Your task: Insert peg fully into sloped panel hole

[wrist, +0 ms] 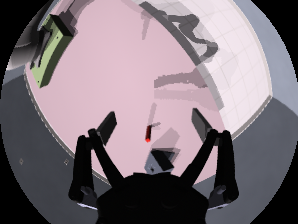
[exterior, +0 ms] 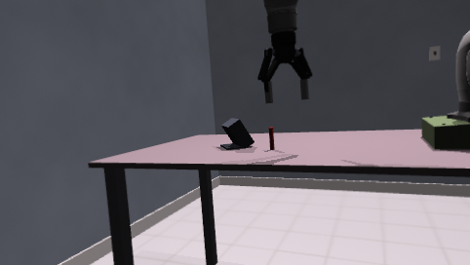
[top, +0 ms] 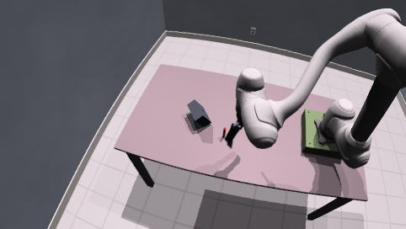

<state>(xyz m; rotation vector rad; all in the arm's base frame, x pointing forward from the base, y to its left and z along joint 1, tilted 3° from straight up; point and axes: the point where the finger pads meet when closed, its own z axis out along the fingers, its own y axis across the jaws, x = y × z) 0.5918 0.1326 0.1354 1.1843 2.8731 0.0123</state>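
Right now the red peg is 70 mm ahead of my hand, 110 mm to the right of it and 140 mm below it.
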